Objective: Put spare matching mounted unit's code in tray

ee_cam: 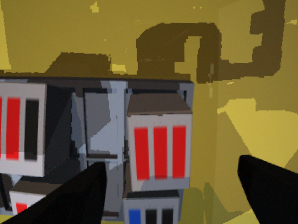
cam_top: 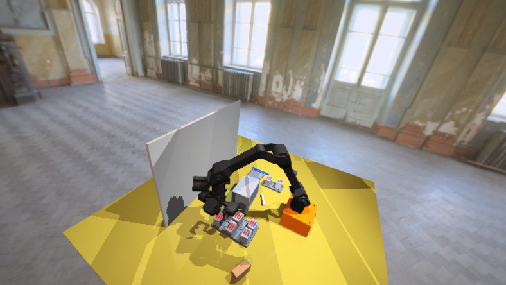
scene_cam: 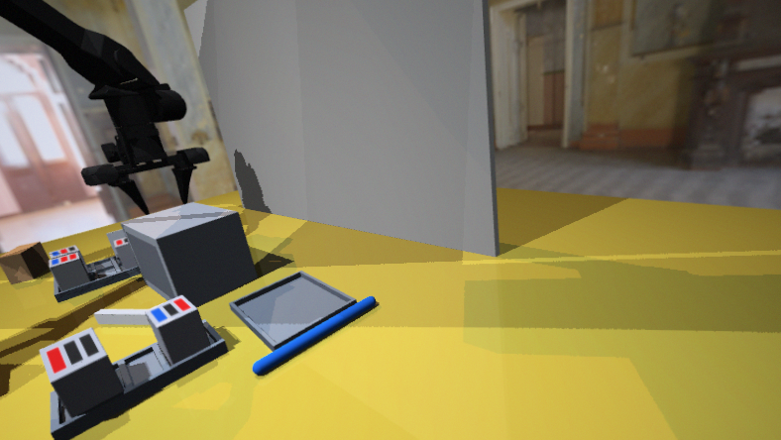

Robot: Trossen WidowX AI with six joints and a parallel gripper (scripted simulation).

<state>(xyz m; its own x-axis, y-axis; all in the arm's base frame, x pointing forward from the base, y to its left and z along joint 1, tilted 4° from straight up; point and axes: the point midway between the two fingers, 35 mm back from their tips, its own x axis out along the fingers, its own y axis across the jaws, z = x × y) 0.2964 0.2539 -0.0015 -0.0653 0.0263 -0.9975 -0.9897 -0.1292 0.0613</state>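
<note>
Now: the spare 3 cm below my gripper tip. From my gripper tip the other things lie so: grey mounted unit (1 cm behind, 21 cm to the right, 2 cm below); then brown block (22 cm behind, 12 cm to the left, 5 cm below); then grey board (24 cm ahead, 18 cm to the right, 15 cm above).
</note>
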